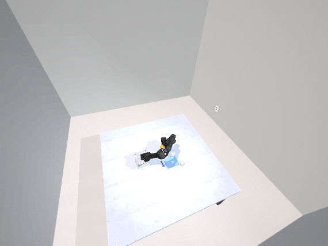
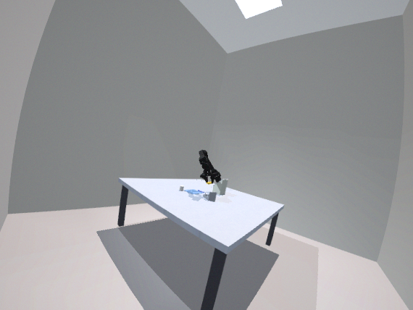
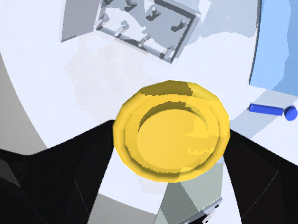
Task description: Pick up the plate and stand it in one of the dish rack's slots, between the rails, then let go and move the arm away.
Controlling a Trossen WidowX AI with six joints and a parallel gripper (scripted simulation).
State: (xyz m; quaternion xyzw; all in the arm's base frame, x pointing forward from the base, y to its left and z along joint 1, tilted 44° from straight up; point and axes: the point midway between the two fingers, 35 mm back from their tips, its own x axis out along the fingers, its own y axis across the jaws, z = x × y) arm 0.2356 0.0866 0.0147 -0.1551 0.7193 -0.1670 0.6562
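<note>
My gripper tip is 10 cm above the grey dish rack, 7 cm to the right of it and 5 cm short of it. The rest, counted from my gripper tip: yellow plate: 1 cm above; then blue mat: 14 cm to the right, 12 cm below, 7 cm ahead; then white cup: 20 cm to the right, 18 cm ahead, 10 cm below.
</note>
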